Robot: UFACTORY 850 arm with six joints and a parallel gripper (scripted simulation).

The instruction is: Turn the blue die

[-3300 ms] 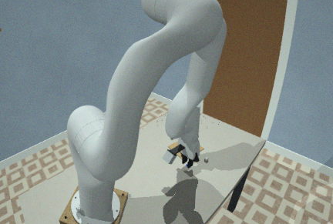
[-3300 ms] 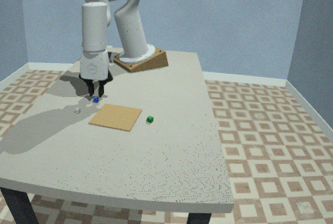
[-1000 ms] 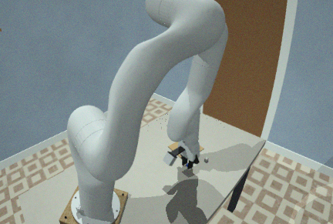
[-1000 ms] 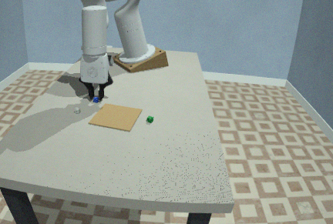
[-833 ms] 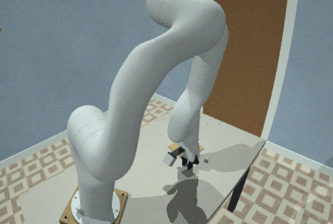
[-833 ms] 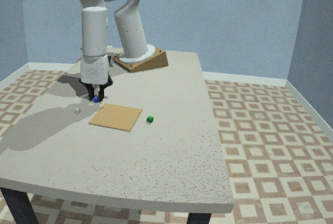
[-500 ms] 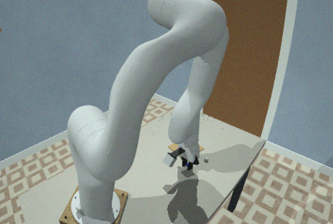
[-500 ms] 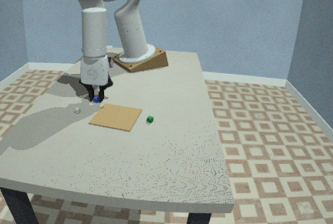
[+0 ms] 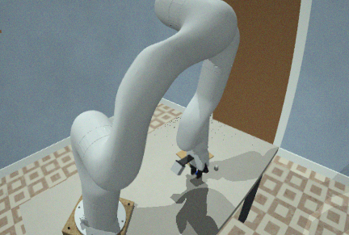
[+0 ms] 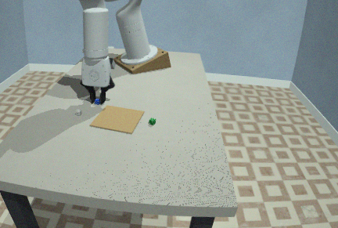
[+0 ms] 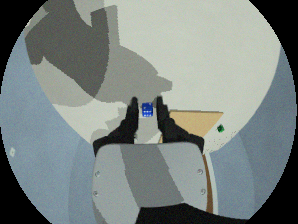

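My gripper is now 10 mm short of the blue die and 10 mm above it. From my hand the other things lie so: white die: 100 mm ahead, 40 mm to the right, 10 mm below; green die: 100 mm ahead, 220 mm to the left, 10 mm below; tan mat: 90 mm ahead, 100 mm to the left, 20 mm below.
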